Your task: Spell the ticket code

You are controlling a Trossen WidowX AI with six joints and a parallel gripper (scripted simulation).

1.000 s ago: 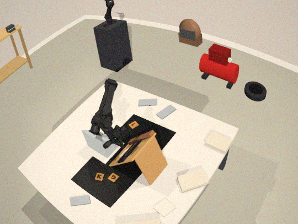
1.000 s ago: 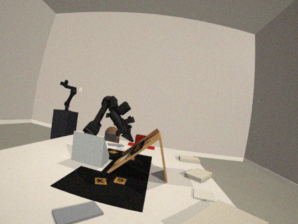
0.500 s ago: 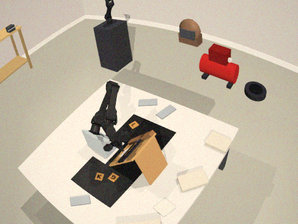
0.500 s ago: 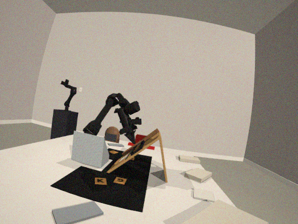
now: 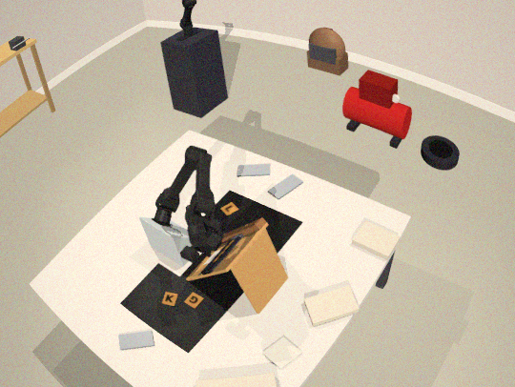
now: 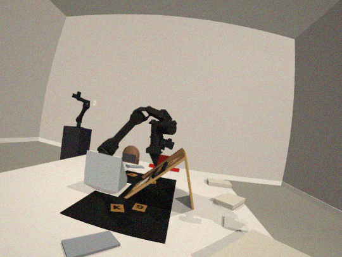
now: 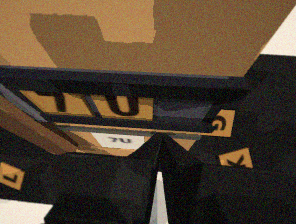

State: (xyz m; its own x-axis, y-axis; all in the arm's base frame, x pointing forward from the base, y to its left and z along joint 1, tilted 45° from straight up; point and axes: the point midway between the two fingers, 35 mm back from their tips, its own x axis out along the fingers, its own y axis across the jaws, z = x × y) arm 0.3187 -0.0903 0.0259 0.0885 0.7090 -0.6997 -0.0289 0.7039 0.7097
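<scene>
Right now my gripper tip is 2 cm short of the u tile, 4 cm to the right of it and 2 cm above it. Round my gripper tip: white ticket: 5 cm behind, 6 cm to the left, 10 cm below; then 7 tile: 2 cm ahead, 10 cm to the left, 2 cm below; then g tile: 2 cm behind, 12 cm to the right, 17 cm below.
</scene>
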